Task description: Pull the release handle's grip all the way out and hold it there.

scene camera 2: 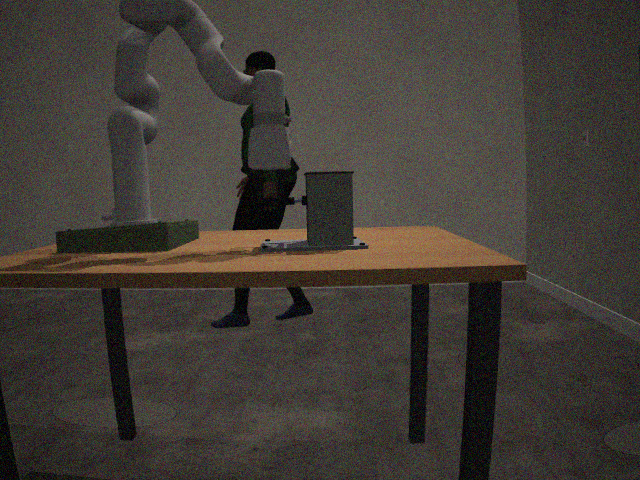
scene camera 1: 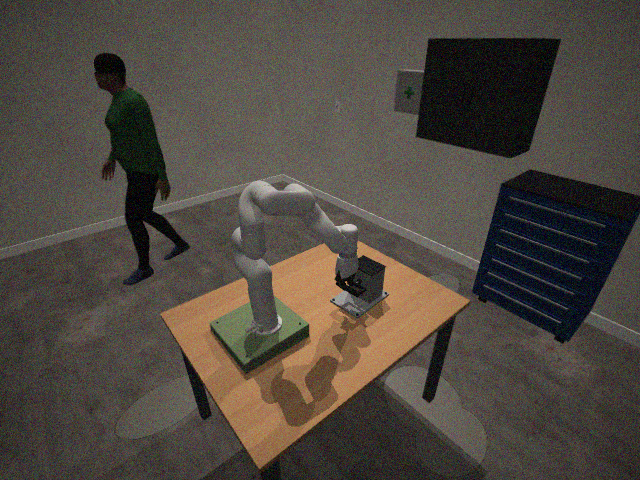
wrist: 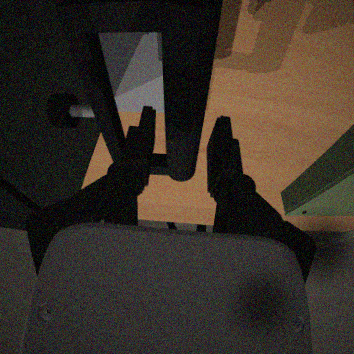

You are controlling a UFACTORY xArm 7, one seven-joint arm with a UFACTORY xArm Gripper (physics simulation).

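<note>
The release handle is a black frame whose thick grip bar (wrist: 189,60) runs between my fingers in the wrist view, with a small gap on each side. Its pale rod (wrist: 81,110) joins it to the dark housing (scene camera 1: 376,279) (scene camera 2: 329,209) (wrist: 35,160). In scene camera 2 a short length of rod (scene camera 2: 297,200) shows between the handle and the housing. My gripper (wrist: 183,127) is partly open and holds nothing, with its fingers on either side of the bar's end. In scene camera 2 the fingers are dark against the person's trousers and hard to make out.
The housing stands on a grey base plate (scene camera 1: 356,308) (scene camera 2: 289,244) (wrist: 145,95) on the wooden table (scene camera 1: 408,320) (scene camera 2: 413,253). My arm's green base block (scene camera 1: 232,330) (scene camera 2: 113,240) (wrist: 325,195) is nearby. A person (scene camera 1: 135,134) (scene camera 2: 247,139) is beyond the table; a blue drawer cabinet (scene camera 1: 547,258) stands at right.
</note>
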